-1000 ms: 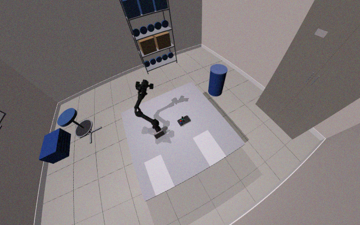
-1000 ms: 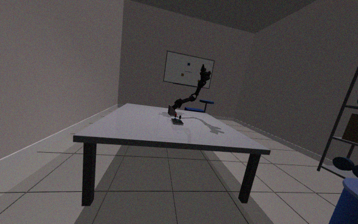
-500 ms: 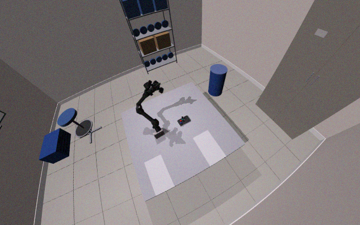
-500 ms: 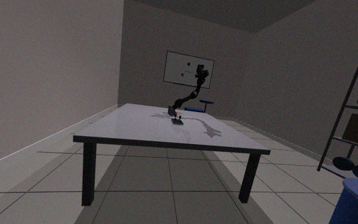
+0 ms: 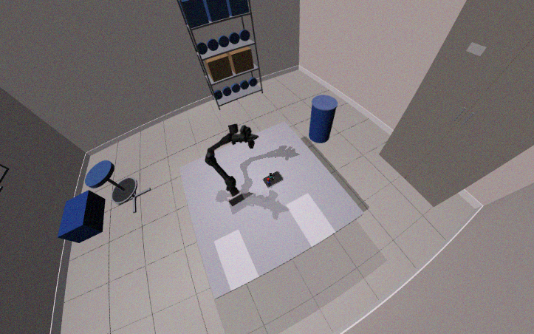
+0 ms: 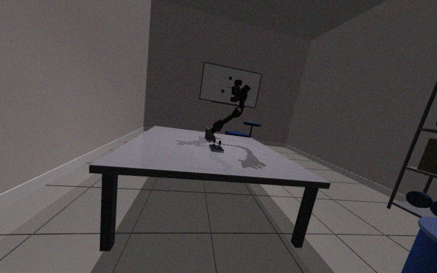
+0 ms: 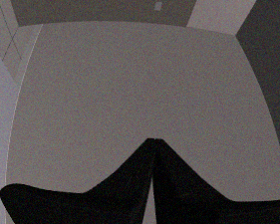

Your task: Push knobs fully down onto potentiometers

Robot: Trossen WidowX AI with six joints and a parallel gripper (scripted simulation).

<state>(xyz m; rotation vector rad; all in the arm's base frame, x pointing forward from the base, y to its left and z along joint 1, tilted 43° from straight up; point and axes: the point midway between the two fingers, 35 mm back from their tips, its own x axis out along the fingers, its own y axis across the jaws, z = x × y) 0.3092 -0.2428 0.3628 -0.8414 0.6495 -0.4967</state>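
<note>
Now: gripper tip 20 mm past the red knob, 80 mm to the left of it and 460 mm above it. The rest, counted from my gripper tip: black knob: 30 mm ahead, 40 mm to the right, 460 mm below; teal potentiometer: 30 mm ahead, 40 mm to the right, 480 mm below.
</note>
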